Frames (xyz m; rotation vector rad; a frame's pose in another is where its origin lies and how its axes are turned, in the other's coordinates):
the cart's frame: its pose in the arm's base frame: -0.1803 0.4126 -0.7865 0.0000 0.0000 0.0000
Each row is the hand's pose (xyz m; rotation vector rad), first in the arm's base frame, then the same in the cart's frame.
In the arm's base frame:
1: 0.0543 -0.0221 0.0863 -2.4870 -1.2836 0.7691
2: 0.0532 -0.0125 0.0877 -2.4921 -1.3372 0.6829
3: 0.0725 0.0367 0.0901 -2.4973 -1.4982 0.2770
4: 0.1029 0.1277 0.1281 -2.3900 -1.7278 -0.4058
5: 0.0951 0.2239 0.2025 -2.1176 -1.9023 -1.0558
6: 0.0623 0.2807 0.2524 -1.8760 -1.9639 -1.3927
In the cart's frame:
1: 0.2346 -0.4347 0.8728 -2.4870 -1.2836 0.7691
2: 0.2335 -0.4251 0.8742 -2.4921 -1.3372 0.6829
3: 0.2528 -0.3759 0.8766 -2.4973 -1.4982 0.2770
4: 0.2832 -0.2849 0.9146 -2.3900 -1.7278 -0.4058
5: 0.2754 -0.1887 0.9890 -2.1176 -1.9023 -1.0558
6: 0.2426 -0.1319 1.0389 -1.8760 -1.9639 -1.3927

